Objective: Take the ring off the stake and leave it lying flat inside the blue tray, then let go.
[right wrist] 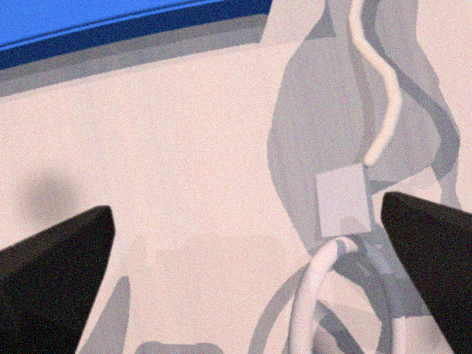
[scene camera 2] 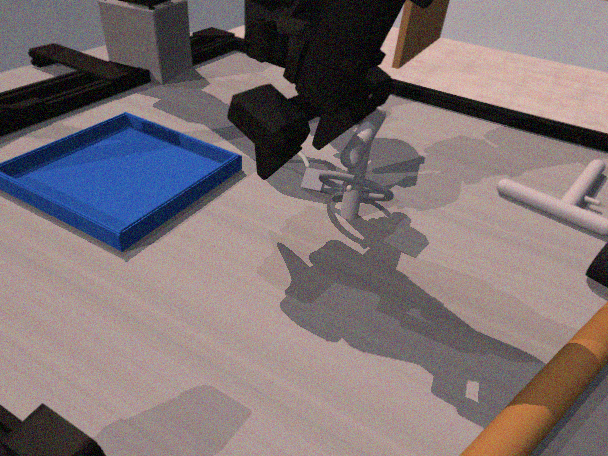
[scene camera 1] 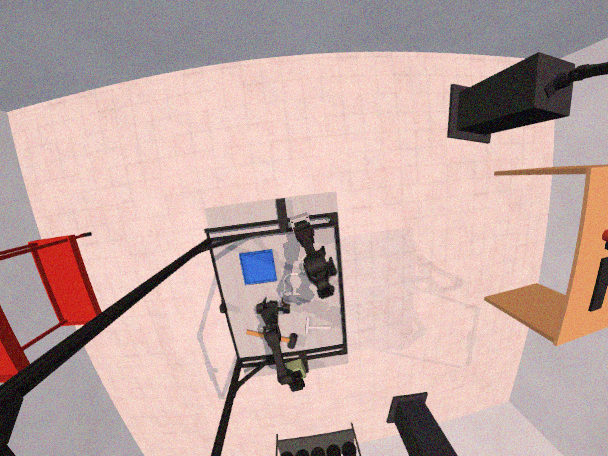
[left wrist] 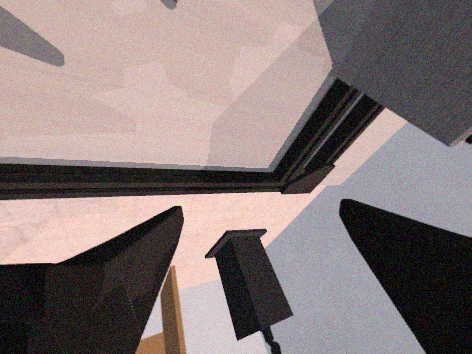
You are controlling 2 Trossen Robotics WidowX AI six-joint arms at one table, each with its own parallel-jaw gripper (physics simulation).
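Places are measured from the left arm's base along level axes (x ahead, y left, z up), in centimetres.
Where they show: left gripper, fingertip midpoint: point(scene camera 2: 263, 10) point(scene camera 1: 327, 251) point(left wrist: 259, 209); right gripper, fingertip midpoint: point(right wrist: 249, 212) point(scene camera 2: 290, 161) point(scene camera 1: 273, 297); left arm's base at its link origin: point(scene camera 1: 301, 227); right arm's base at its link origin: point(scene camera 1: 297, 374).
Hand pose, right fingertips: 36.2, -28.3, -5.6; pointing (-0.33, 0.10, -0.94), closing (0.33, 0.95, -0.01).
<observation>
Things, the pixels of their top centre, and the offset from my right fingertips, as dx, dy, dz. "spot": a spot on its surface instead.
- blue tray at its top centre: point(scene camera 2: 122, 160) point(scene camera 1: 258, 267) -19.2, -3.2, -3.4
- pale ring at a spot on its surface: point(right wrist: 301, 305) spot: +3.8, +0.5, -0.6
- upright grey stake at a spot on its surface: point(scene camera 2: 351, 202) spot: +7.3, +0.2, -3.3
- small pale block at a spot on its surface: point(right wrist: 343, 202) point(scene camera 2: 313, 178) spot: +1.7, +4.1, -3.9
- hammer at its top centre: point(scene camera 2: 599, 333) point(scene camera 1: 271, 340) +29.0, -12.2, -0.7
- curved pale cord at a spot on its surface: point(right wrist: 395, 95) spot: -1.8, +7.5, -2.7
The blue tray point(scene camera 1: 241, 267) point(scene camera 2: 120, 235) point(right wrist: 150, 22) lies empty on the table. The pale ring point(scene camera 2: 382, 192) point(right wrist: 301, 305) surrounds the upright grey stake point(scene camera 2: 351, 202). A small pale block point(scene camera 2: 312, 179) point(right wrist: 343, 202) touches the ring's edge. My right gripper point(scene camera 1: 273, 303) point(scene camera 2: 291, 161) point(right wrist: 249, 212) is open and empty. It hangs above and beside the ring, between ring and tray in scene camera 2. In its wrist view the block and ring lie near the right-hand finger. My left gripper point(scene camera 1: 331, 255) point(left wrist: 259, 209) is open and empty, high near the table's right side in scene camera 1.
A T-shaped pale bar point(scene camera 1: 307, 325) point(scene camera 2: 555, 207) and a hammer point(scene camera 1: 292, 340) point(scene camera 2: 540, 400) with an orange handle lie on the table. A curved pale cord point(right wrist: 395, 95) runs up from the block. Black rails point(left wrist: 150, 182) edge the table.
</observation>
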